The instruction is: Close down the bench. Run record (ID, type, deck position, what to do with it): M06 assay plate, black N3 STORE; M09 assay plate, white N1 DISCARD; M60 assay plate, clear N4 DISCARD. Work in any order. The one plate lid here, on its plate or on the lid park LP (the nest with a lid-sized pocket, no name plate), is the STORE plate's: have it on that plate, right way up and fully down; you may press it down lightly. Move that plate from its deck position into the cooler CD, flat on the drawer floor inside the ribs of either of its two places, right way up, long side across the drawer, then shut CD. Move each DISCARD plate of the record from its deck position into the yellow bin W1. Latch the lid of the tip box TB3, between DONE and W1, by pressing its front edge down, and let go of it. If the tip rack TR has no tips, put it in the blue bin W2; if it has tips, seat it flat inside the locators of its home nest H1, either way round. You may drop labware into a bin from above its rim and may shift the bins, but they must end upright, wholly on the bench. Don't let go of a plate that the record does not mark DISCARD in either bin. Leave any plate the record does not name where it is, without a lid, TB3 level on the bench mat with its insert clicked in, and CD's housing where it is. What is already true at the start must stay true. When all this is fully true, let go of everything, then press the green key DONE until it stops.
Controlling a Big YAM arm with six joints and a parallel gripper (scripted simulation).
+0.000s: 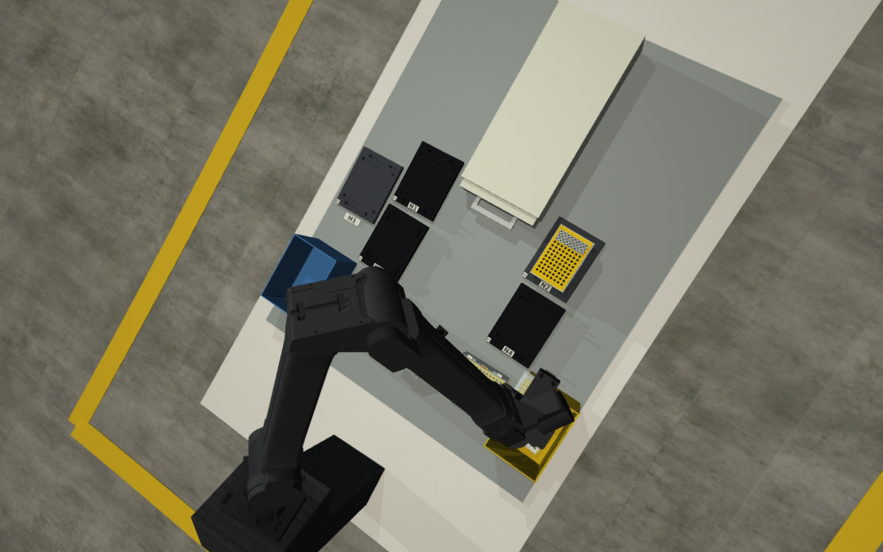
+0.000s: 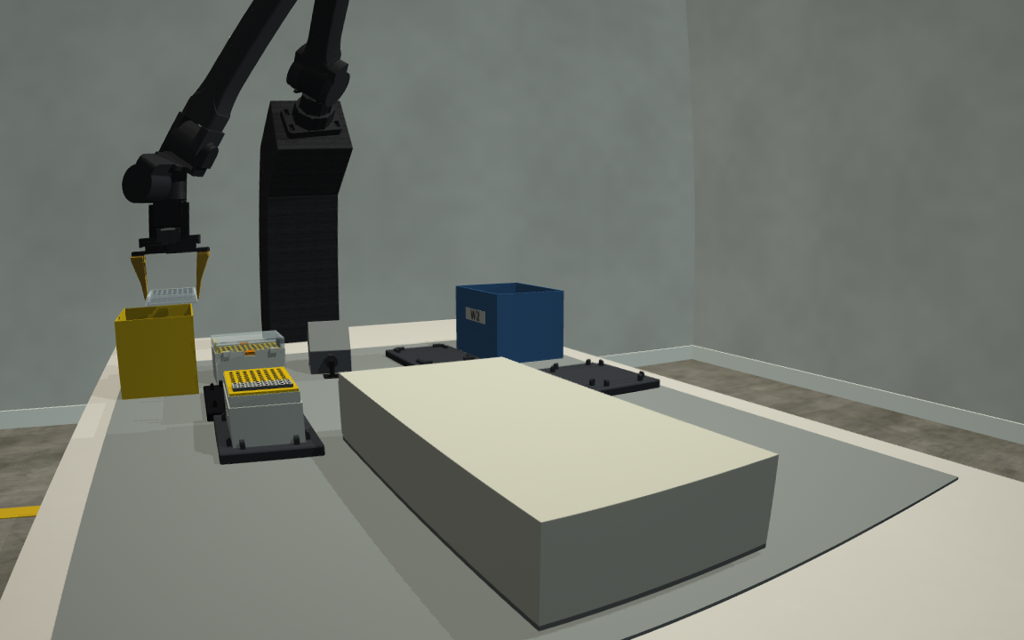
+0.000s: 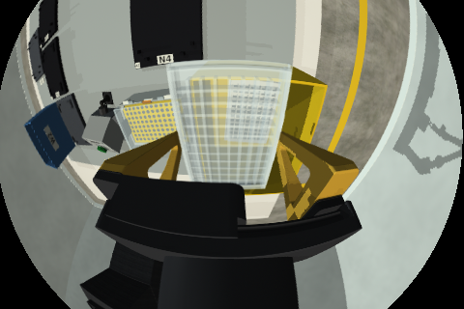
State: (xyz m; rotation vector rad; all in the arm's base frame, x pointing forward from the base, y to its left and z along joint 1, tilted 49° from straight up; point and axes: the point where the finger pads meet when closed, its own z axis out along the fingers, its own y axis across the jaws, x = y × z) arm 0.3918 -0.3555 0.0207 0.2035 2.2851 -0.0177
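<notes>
My gripper is now right at the clear plate. Also, from my hand: tip box lid (1 cm behind, 13 cm to the left, 9 cm below); white plate (5 cm behind, 3 cm to the right, 14 cm below); yellow bin W1 (5 cm behind, 2 cm to the right, 11 cm below).
</notes>
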